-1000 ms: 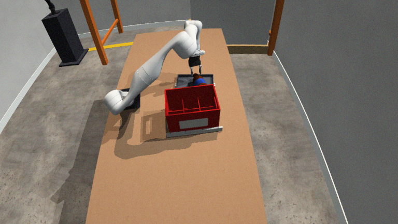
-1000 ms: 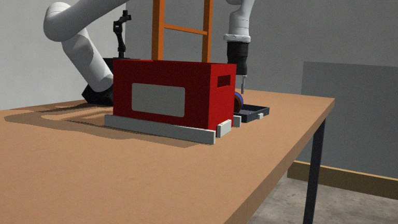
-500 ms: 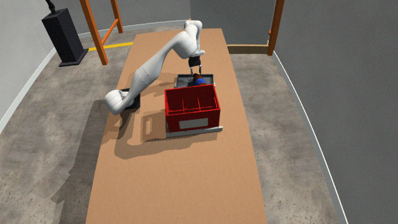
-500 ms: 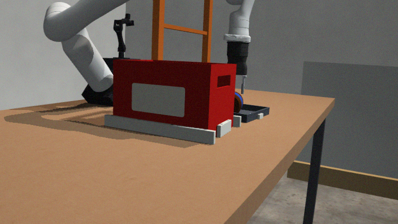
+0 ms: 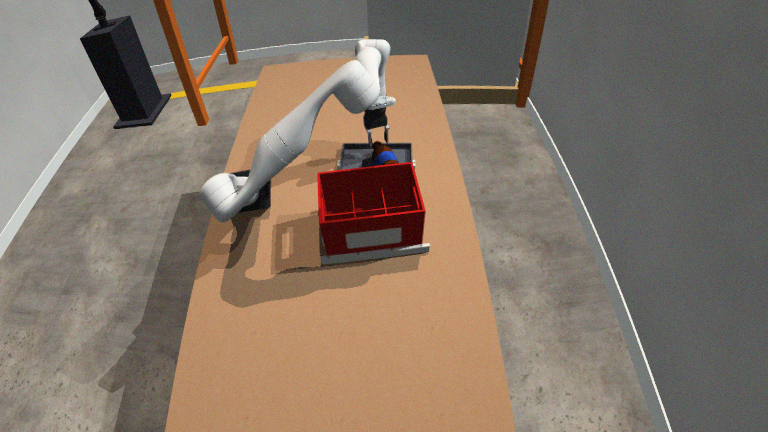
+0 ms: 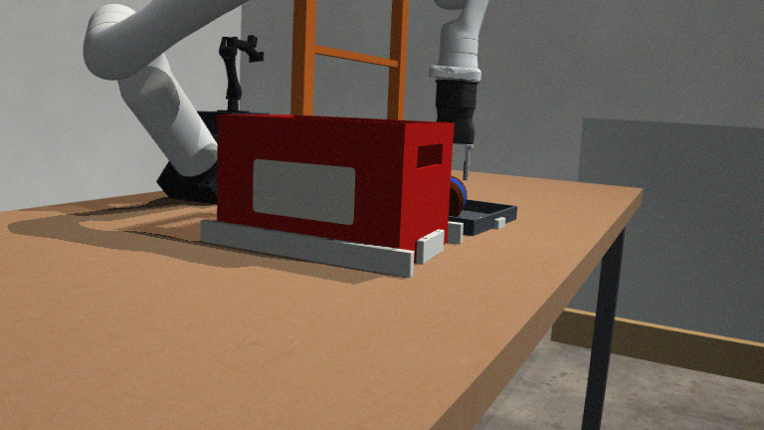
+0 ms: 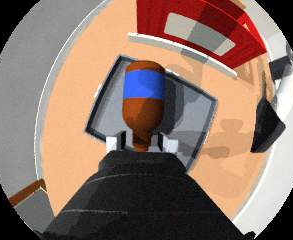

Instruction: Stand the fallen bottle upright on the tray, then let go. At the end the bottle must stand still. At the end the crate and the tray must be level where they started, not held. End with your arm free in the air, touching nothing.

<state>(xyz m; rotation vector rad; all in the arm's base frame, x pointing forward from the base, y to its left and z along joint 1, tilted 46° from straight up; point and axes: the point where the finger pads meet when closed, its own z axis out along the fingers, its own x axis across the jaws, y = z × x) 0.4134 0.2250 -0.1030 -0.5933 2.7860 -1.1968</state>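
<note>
Now: the brown bottle 5 cm to the right of my hand, 4 cm below it and 2 cm ahead of it. Also, from my hand: dark grey tray: 7 cm below, 5 cm to the right, 1 cm behind; then red crate: 32 cm to the right, 2 cm behind.
</note>
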